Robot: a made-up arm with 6 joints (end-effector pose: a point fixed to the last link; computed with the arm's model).
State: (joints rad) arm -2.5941 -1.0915 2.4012 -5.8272 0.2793 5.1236
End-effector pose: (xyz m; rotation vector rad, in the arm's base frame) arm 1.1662 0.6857 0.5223 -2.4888 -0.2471 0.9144
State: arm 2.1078 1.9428 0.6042 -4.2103 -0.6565 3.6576
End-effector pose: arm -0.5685 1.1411 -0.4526 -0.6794 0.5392 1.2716
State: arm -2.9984 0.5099 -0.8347 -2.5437 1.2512 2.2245
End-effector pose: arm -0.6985 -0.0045 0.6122 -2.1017 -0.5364 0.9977
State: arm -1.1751 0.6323 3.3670 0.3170 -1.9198 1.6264
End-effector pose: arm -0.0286 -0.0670 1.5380 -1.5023 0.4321 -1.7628
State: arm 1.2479 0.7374 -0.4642 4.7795 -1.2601 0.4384
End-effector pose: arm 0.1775 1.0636 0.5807 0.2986 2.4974 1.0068
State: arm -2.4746 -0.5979 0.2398 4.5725 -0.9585 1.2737
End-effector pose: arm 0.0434 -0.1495 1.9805 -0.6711 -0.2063 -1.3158
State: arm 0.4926 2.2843 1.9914 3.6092 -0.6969 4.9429
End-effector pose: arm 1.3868 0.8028 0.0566 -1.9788 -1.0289 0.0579
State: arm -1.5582 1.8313 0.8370 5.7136 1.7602 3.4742
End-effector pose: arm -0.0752 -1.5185 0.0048 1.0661 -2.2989 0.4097
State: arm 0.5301 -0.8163 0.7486 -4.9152 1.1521 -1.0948
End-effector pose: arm -0.6434 -0.1923 1.9279 -0.6168 -2.0657 1.0122
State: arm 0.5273 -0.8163 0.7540 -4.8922 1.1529 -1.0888
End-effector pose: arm -0.6447 -0.1901 1.9269 -0.6472 -2.0617 0.9888
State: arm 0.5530 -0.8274 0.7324 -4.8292 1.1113 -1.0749
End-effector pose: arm -0.6283 -0.2015 1.9284 -0.6555 -2.0296 0.9304
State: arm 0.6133 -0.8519 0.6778 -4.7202 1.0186 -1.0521
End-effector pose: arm -0.5887 -0.2289 1.9312 -0.6413 -1.9648 0.8333
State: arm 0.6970 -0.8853 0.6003 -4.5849 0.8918 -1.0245
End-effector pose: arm -0.5301 -0.2645 1.9308 -0.6190 -1.8801 0.7172
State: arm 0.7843 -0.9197 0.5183 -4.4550 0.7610 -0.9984
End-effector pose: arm -0.4662 -0.2974 1.9252 -0.6000 -1.7978 0.6097
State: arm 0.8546 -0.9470 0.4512 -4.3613 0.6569 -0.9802
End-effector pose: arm -0.4138 -0.3199 1.9172 -0.5837 -1.7370 0.5355
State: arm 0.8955 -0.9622 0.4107 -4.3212 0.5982 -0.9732
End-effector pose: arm -0.3833 -0.3302 1.9114 -0.5635 -1.7048 0.5079
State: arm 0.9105 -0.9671 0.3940 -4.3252 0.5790 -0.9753
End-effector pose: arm -0.3723 -0.3323 1.9094 -0.5380 -1.6946 0.5172
